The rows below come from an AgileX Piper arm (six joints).
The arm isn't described. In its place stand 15 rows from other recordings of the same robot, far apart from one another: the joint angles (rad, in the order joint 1, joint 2, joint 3, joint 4, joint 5, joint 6), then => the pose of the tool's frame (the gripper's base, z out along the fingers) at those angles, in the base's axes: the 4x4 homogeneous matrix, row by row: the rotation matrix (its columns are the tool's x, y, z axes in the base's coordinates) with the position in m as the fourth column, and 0 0 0 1 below.
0.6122, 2.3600, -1.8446, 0.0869, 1.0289, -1.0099 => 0.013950 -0.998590 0.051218 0.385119; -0.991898 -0.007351 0.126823 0.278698; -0.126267 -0.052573 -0.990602 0.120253; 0 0 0 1
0.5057, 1.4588, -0.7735, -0.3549, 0.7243, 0.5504 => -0.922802 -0.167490 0.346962 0.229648; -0.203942 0.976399 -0.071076 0.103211; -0.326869 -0.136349 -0.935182 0.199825; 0 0 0 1
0.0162, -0.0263, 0.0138, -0.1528, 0.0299, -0.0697 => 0.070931 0.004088 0.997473 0.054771; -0.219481 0.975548 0.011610 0.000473; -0.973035 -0.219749 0.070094 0.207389; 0 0 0 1
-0.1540, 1.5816, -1.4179, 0.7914, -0.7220, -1.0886 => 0.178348 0.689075 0.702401 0.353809; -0.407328 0.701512 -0.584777 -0.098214; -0.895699 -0.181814 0.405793 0.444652; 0 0 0 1
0.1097, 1.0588, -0.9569, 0.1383, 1.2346, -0.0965 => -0.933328 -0.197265 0.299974 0.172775; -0.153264 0.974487 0.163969 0.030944; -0.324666 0.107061 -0.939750 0.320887; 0 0 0 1
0.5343, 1.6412, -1.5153, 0.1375, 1.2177, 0.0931 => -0.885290 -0.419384 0.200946 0.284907; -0.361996 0.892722 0.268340 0.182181; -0.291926 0.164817 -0.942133 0.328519; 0 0 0 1
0.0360, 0.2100, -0.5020, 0.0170, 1.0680, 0.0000 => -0.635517 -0.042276 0.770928 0.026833; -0.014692 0.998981 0.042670 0.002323; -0.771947 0.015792 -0.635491 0.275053; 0 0 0 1
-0.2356, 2.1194, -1.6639, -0.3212, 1.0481, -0.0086 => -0.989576 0.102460 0.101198 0.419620; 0.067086 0.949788 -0.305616 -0.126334; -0.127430 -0.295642 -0.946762 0.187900; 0 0 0 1
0.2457, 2.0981, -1.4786, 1.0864, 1.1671, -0.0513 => -0.958478 0.273582 -0.080454 0.383276; 0.092949 0.566444 0.818842 0.172463; 0.269593 0.777364 -0.568353 0.187574; 0 0 0 1
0.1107, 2.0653, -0.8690, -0.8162, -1.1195, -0.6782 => 0.584779 -0.458534 0.669163 0.358462; -0.616358 0.285147 0.734026 0.099872; -0.527386 -0.841687 -0.115873 0.127997; 0 0 0 1
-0.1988, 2.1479, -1.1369, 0.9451, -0.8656, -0.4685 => -0.109372 0.784849 0.609960 0.403644; 0.230461 0.616942 -0.752509 -0.138615; -0.966916 0.058269 -0.248353 0.129176; 0 0 0 1
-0.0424, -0.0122, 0.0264, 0.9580, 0.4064, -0.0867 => -0.319282 -0.063118 0.945556 0.051703; 0.712961 0.641315 0.283552 0.027260; -0.624296 0.764677 -0.159759 0.183845; 0 0 0 1
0.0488, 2.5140, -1.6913, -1.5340, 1.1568, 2.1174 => -0.226253 0.920010 0.319987 0.480526; 0.229619 0.369622 -0.900364 -0.059887; -0.946618 -0.130235 -0.294880 0.078793; 0 0 0 1
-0.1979, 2.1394, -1.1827, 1.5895, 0.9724, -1.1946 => -0.841614 -0.102004 0.530360 0.404358; 0.397543 0.547707 0.736190 -0.004413; -0.365576 0.830429 -0.420407 0.124527; 0 0 0 1
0.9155, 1.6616, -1.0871, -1.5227, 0.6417, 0.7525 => -0.001033 -0.441689 0.897168 0.261976; -0.905912 0.380333 0.186200 0.251571; -0.423465 -0.812563 -0.400524 0.266303; 0 0 0 1
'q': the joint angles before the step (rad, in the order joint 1, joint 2, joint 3, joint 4, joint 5, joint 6). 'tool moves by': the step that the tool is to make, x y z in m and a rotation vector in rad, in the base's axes. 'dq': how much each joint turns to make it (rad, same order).
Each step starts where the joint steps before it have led.
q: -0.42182, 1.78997, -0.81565, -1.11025, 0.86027, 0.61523
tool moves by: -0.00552, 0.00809, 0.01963, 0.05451, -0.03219, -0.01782
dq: 0.00424, -0.08401, -0.00299, 0.13084, 0.01211, -0.11187
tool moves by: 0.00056, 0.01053, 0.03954, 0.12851, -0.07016, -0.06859
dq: -0.00004, -0.10641, -0.09117, 0.28312, 0.09308, -0.20816
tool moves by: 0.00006, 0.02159, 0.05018, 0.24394, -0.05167, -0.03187
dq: 0.00002, -0.09456, -0.15012, 0.35405, 0.21497, -0.24950
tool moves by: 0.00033, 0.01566, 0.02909, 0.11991, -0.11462, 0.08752
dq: -0.00002, -0.06810, -0.05875, 0.17996, 0.03598, -0.15296
